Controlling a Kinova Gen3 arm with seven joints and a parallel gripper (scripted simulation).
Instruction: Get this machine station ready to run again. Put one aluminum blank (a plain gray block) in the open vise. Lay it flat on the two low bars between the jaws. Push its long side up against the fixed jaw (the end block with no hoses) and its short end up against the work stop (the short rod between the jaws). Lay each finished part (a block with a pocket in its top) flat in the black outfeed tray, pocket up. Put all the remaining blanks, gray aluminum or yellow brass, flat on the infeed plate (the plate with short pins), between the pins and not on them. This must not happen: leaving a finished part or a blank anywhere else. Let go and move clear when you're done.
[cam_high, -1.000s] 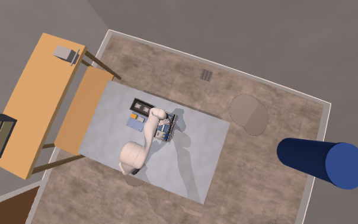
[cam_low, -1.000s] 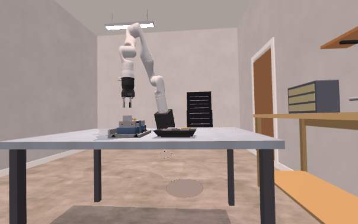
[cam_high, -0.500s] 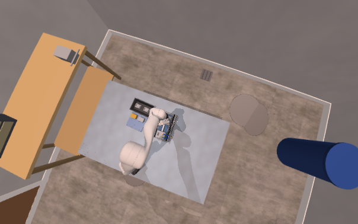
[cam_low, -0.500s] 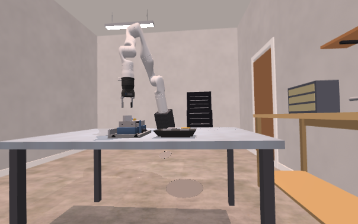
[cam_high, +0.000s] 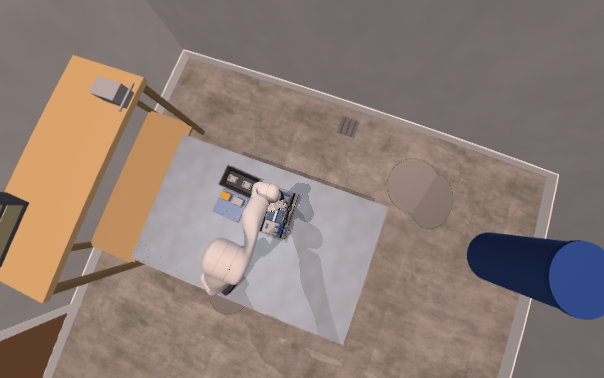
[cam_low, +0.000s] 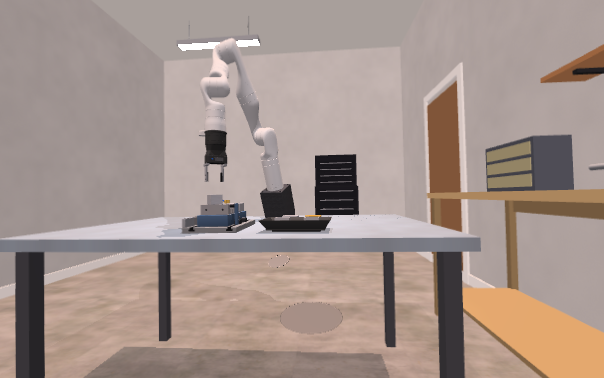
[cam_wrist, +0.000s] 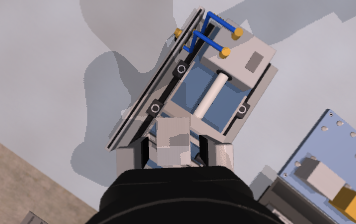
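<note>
My gripper is now 60 mm past the vise, 20 mm to the right of it and 160 mm above it. Round my hand: yellow brass blank 60 mm behind, 370 mm to the left, 170 mm below.
</note>
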